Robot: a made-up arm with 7 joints.
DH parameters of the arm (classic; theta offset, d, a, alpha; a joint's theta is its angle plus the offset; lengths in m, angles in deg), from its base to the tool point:
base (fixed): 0 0.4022 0.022 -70
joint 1: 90 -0.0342 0.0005 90
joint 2: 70 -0.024 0.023 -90
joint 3: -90 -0.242 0.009 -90
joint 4: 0 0.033 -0.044 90
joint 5: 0 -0.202 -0.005 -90
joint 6: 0 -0.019 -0.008 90
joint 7: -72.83 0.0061 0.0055 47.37
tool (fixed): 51.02 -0.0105 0 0
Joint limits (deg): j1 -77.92..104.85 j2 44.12..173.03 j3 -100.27..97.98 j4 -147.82..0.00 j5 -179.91..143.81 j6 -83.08..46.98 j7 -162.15..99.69
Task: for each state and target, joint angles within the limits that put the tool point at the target. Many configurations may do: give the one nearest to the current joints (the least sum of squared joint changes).
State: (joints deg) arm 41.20 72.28 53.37 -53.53 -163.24 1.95 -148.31
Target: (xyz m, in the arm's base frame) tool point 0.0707 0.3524 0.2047
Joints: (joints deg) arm 3.69 44.12 31.17 -49.04 -163.36 -1.94 -148.91
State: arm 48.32 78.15 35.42 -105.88 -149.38 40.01 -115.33
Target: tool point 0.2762 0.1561 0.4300
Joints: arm 68.26 120.98 31.50 -106.08 -147.74 37.28 -113.77
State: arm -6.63 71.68 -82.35 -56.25 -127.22 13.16 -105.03
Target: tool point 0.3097 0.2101 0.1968
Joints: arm -37.04 56.01 -76.38 -53.39 -126.38 10.96 -104.55
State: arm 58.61 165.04 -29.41 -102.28 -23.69 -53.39 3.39
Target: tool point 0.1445 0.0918 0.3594
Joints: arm 55.62 166.54 -31.70 -144.51 -19.37 -53.33 4.11
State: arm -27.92 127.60 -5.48 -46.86 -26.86 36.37 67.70
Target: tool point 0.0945 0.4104 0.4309
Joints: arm -19.79 87.77 -7.81 -26.94 -27.80 35.60 66.12
